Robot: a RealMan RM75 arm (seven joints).
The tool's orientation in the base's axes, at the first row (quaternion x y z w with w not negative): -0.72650 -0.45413 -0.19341 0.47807
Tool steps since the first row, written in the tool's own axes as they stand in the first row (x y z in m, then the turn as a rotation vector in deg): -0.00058 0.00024 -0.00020 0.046 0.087 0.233; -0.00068 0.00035 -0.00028 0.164 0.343 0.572; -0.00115 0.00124 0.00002 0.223 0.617 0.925; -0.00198 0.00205 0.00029 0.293 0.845 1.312; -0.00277 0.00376 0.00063 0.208 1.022 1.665; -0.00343 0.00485 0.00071 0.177 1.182 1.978; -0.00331 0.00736 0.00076 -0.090 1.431 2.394; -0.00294 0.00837 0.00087 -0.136 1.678 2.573; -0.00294 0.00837 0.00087 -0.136 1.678 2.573; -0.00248 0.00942 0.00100 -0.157 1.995 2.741; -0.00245 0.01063 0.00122 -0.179 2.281 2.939; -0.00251 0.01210 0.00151 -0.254 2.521 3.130; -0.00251 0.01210 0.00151 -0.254 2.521 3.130
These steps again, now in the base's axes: -0.00006 -0.00048 -0.00045 0.061 0.213 -0.121; -0.00001 -0.00061 -0.00054 0.286 0.531 -0.328; 0.00045 -0.00069 -0.00148 0.494 0.830 -0.594; 0.00067 -0.00096 -0.00262 0.663 1.171 -0.843; 0.00166 -0.00126 -0.00423 0.715 1.415 -1.161; 0.00223 -0.00164 -0.00530 0.786 1.651 -1.413; 0.00440 -0.00187 -0.00654 0.796 1.854 -1.928; 0.00543 -0.00173 -0.00685 0.954 1.956 -2.172; 0.00543 -0.00173 -0.00685 0.954 1.956 -2.172; 0.00653 -0.00154 -0.00713 1.185 2.051 -2.431; 0.00754 -0.00149 -0.00784 1.385 2.175 -2.687; 0.00870 -0.00146 -0.00878 1.520 2.275 -2.955; 0.00870 -0.00146 -0.00878 1.520 2.275 -2.955
